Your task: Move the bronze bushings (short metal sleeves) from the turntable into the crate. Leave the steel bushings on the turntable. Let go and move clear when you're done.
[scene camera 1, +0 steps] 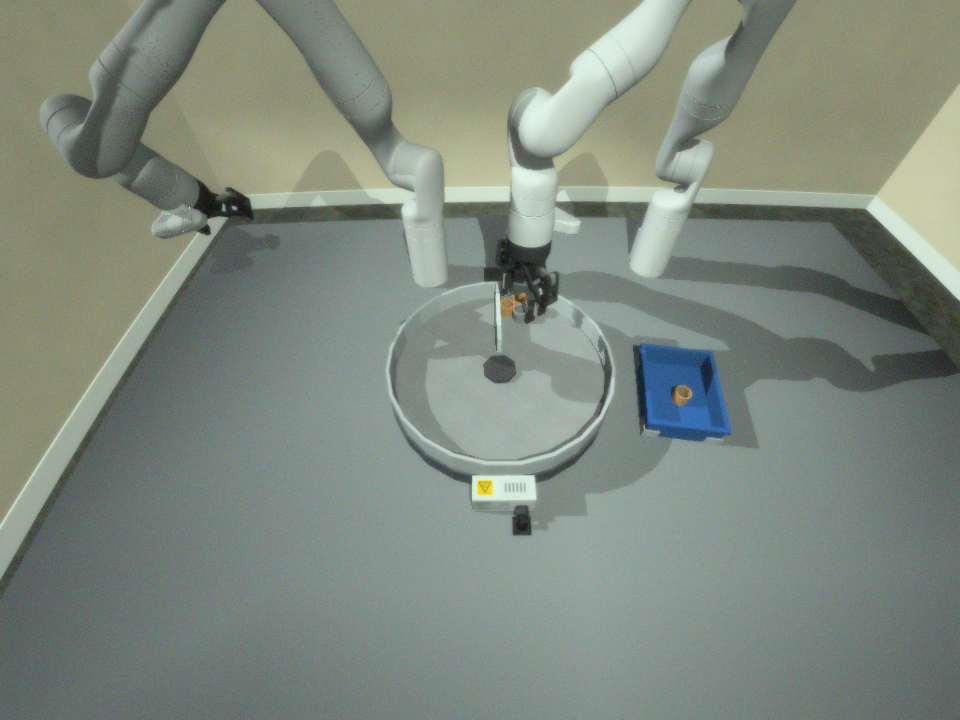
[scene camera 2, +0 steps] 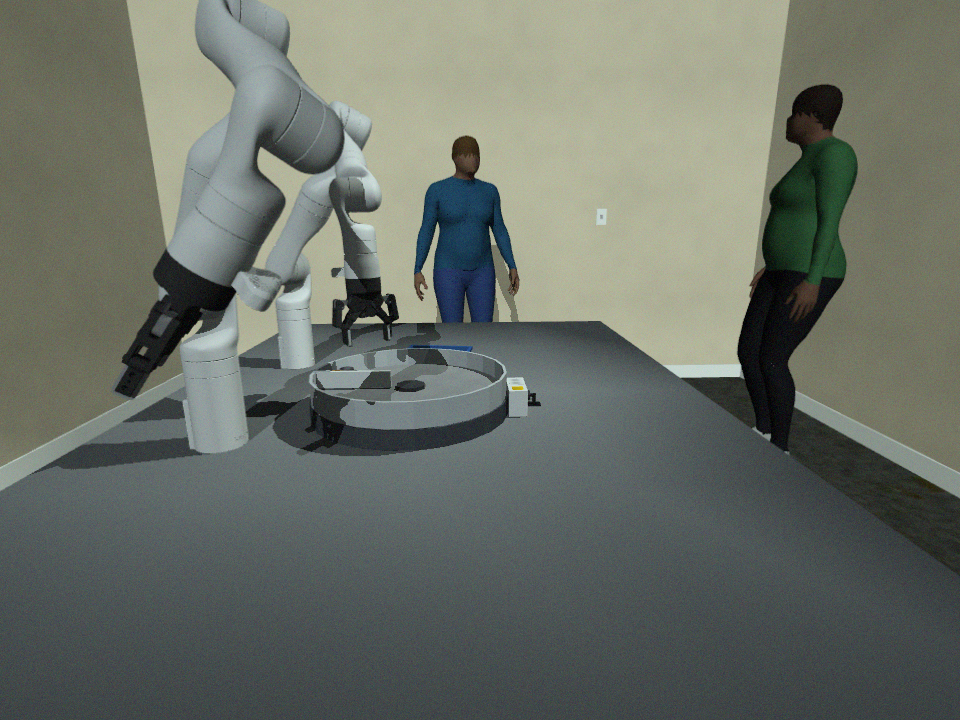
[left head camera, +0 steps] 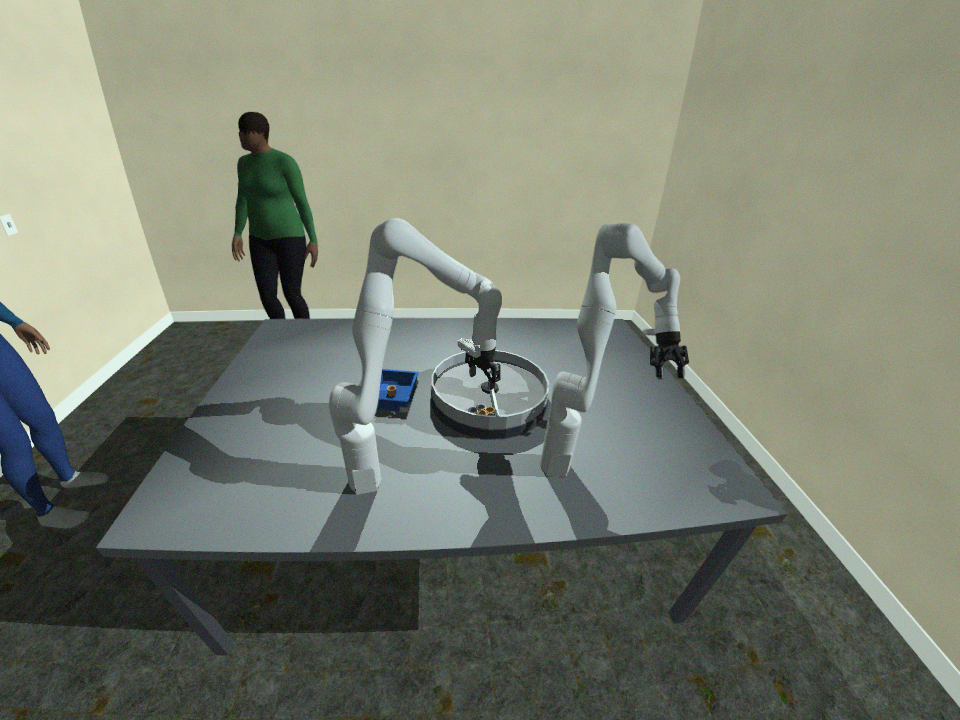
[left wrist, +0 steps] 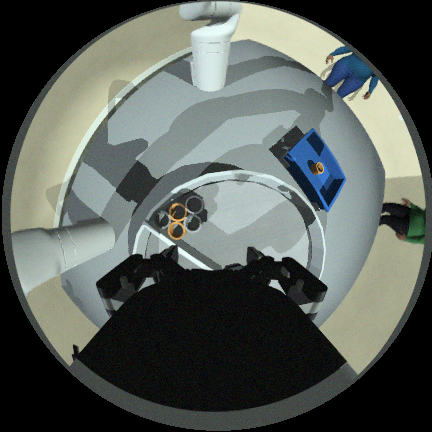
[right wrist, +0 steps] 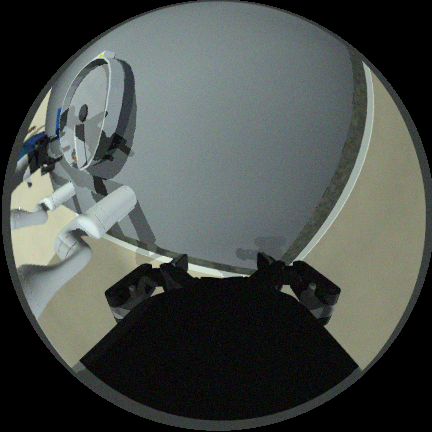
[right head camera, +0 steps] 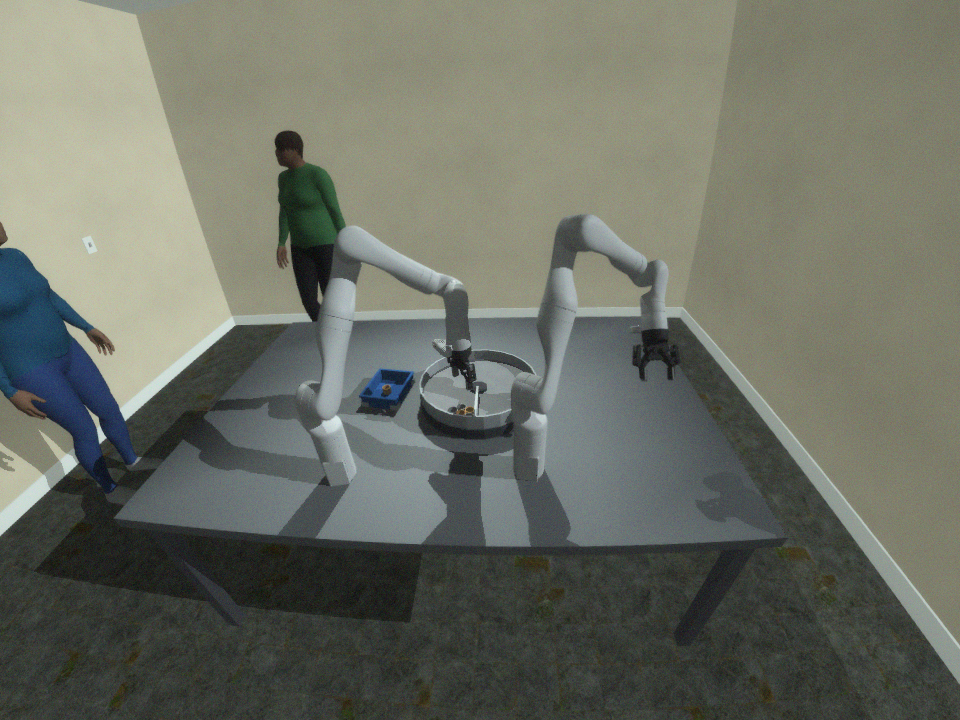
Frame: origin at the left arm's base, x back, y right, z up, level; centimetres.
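Where they show: left gripper, fingertip midpoint: [scene camera 1: 522, 300] [scene camera 2: 368, 343] [left head camera: 481, 382] [left wrist: 212, 253] [right wrist: 59, 145] [right head camera: 462, 382]; right gripper, fingertip midpoint: [scene camera 1: 229, 224] [scene camera 2: 138, 377] [left head camera: 671, 378] [right wrist: 221, 261] [right head camera: 657, 380]; left arm's base, origin of the base link: [scene camera 1: 646, 266] [scene camera 2: 298, 365] [left head camera: 365, 480] [left wrist: 209, 82] [right wrist: 71, 187] [right head camera: 341, 473]; right arm's base, origin of the base link: [scene camera 1: 431, 275] [scene camera 2: 222, 443] [left head camera: 554, 465] [left wrist: 103, 234] [right wrist: 127, 195] [right head camera: 528, 468].
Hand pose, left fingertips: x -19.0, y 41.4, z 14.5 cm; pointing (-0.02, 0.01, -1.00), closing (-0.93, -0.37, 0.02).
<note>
Each offset is from my left fingertips to the top centre of the thing. "spot": to the spot under its first point.
The grey turntable [left head camera: 496, 422] [scene camera 1: 424, 449] holds two bronze bushings, one {dx +6.4, dy +1.0, dz -6.6 cm} [scene camera 1: 506, 308] beside the divider and another {dx +7.3, dy -2.1, dz -6.6 cm} [scene camera 1: 520, 299] next to it. Several dark grey steel bushings stand close against them, one {dx +4.2, dy -1.3, dz -6.6 cm} [scene camera 1: 520, 313] partly behind my left gripper's fingers in scene camera 1; the cluster is clear in the left wrist view. One bronze bushing {dx -20.4, dy -27.5, dz -11.4 cm} [left head camera: 391, 390] [right head camera: 386, 389] [scene camera 1: 682, 396] [left wrist: 320, 168] stands in the blue crate {dx -19.9, dy -26.8, dz -9.5 cm} [scene camera 1: 722, 410]. My left gripper [scene camera 2: 368, 339] [left wrist: 212, 253] is open and empty above the turntable. My right gripper [left head camera: 670, 375] [right head camera: 656, 377] [right wrist: 221, 261] is open and empty, far from the turntable.
A thin upright divider {spot: dx -0.2, dy +4.9, dz -5.4 cm} [scene camera 1: 497, 325] runs from the turntable's dark hub {dx -8.3, dy +6.5, dz -8.4 cm} [scene camera 1: 499, 368] to its wall, right beside the cluster. The raised wall rings the turntable. A white box {spot: dx -31.3, dy +11.9, dz -8.6 cm} [scene camera 1: 504, 489] with a warning label stands at its outside. A person in green [scene camera 2: 810, 193] stands beyond the table.
</note>
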